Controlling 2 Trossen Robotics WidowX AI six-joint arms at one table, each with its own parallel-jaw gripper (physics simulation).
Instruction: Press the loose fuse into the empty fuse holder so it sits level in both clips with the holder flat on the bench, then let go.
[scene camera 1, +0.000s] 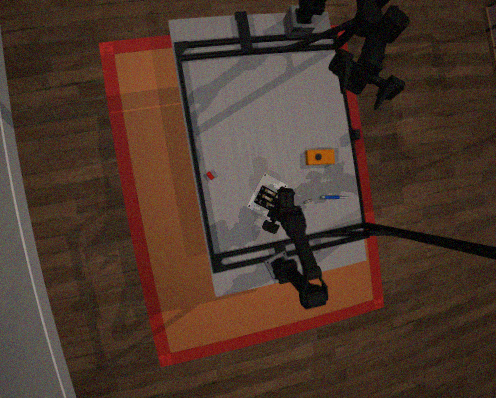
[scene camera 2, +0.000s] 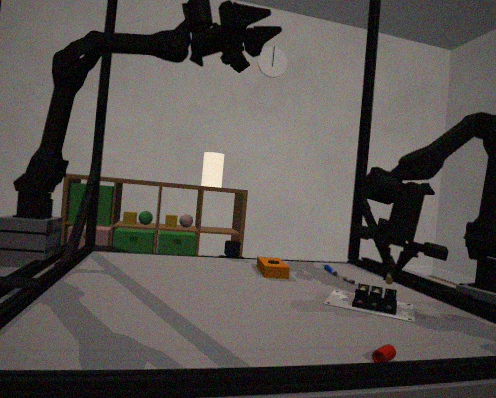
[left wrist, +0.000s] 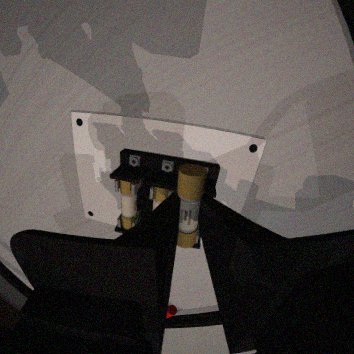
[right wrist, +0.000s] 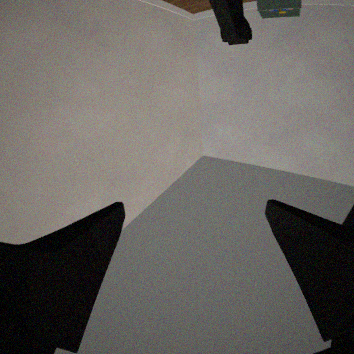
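Pixels of known places: left gripper, between the fingertips: (scene camera 1: 272, 205) (scene camera 2: 387, 281) (left wrist: 187, 199); right gripper, between the fingertips: (scene camera 1: 359, 101) (scene camera 2: 276, 20) (right wrist: 196, 208); left arm's base, origin of its link: (scene camera 1: 279, 266) (scene camera 2: 488, 288); right arm's base, origin of its link: (scene camera 1: 303, 16) (scene camera 2: 33, 217).
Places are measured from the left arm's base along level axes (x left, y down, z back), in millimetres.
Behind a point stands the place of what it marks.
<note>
The fuse holder is a black block (scene camera 2: 374, 302) @[x -61, y 25, z -317 mm] (left wrist: 147, 157) @[x -114, y 29, z -274 mm] on a white plate (scene camera 1: 272, 179) @[x -141, y 39, z -353 mm] (scene camera 2: 335, 299) @[x -134, y 39, z -350 mm] (left wrist: 220, 145) @[x -79, y 39, z -226 mm] that lies flat on the bench. Two fuses with gold caps (left wrist: 128, 205) @[x -99, y 9, z -308 mm] (left wrist: 161, 194) @[x -88, y 8, z -278 mm] sit in its left and middle positions in the left wrist view. My left gripper (left wrist: 187, 199) @[x -81, y -10, z -257 mm] is shut on the loose fuse (scene camera 2: 389, 279) @[x -61, y -20, z -277 mm] (left wrist: 189, 214) @[x -79, y -23, z -256 mm], a clear tube with gold caps. It holds the fuse over the third position, just above the block in scene camera 2. The fingers and fuse hide most of those clips. My right gripper (scene camera 2: 275, 20) @[x -259, y -563, z -483 mm] (right wrist: 196, 208) @[x -259, y -563, z -483 mm] is open and empty, high above the bench.
An orange box (scene camera 1: 327, 157) @[x -411, y 10, z -337 mm] (scene camera 2: 279, 270) @[x -322, y 20, z -370 mm], a blue-handled tool (scene camera 1: 330, 197) @[x -355, y 27, z -162 mm] (scene camera 2: 328, 269) @[x -358, y 32, z -169 mm] and a small grey piece (scene camera 1: 307, 201) @[x -247, y 34, z -194 mm] lie beyond the holder in scene camera 2. A red cylinder (scene camera 1: 210, 175) @[x 100, y 22, z -484 mm] (scene camera 2: 384, 353) @[x 110, y 24, z -495 mm] (left wrist: 171, 311) @[x 96, y 27, z -467 mm] lies near the black frame bar (scene camera 2: 250, 376) @[x 104, y 21, z -693 mm].
</note>
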